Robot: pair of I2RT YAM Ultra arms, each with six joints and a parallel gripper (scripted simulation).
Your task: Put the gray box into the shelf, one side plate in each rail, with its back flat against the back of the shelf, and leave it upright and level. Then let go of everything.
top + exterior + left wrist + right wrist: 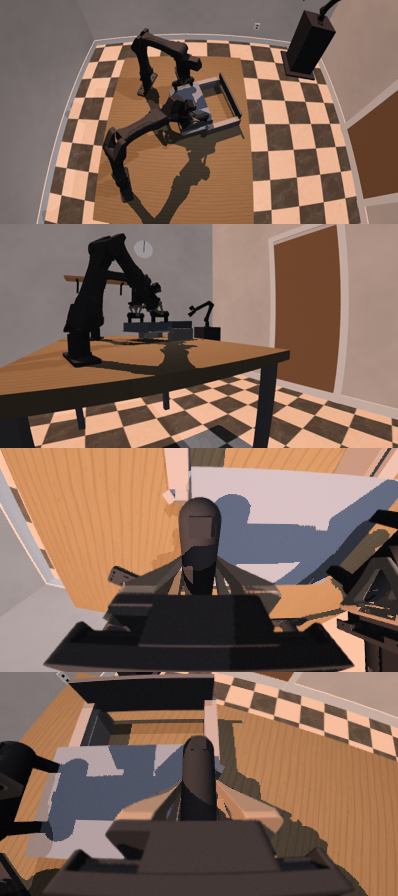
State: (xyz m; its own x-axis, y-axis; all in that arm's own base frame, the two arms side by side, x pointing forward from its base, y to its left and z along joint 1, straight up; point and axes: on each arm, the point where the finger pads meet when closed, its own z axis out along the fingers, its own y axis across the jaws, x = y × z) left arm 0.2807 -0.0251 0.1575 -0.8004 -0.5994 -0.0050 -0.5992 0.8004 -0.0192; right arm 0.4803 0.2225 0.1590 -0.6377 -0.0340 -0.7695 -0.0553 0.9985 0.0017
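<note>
My right hand is 110 mm to the right of the gray box, 50 mm past it and 50 mm above it. Also, from my right hand: shelf back wall 210 mm to the left, 180 mm ahead, 80 mm below.
My left hand is 5 cm short of the gray box, 11 cm to the left of it and 5 cm above it. From my left hand the other things lie so: shelf back wall: 28 cm ahead, 1 cm to the right, 8 cm below.
</note>
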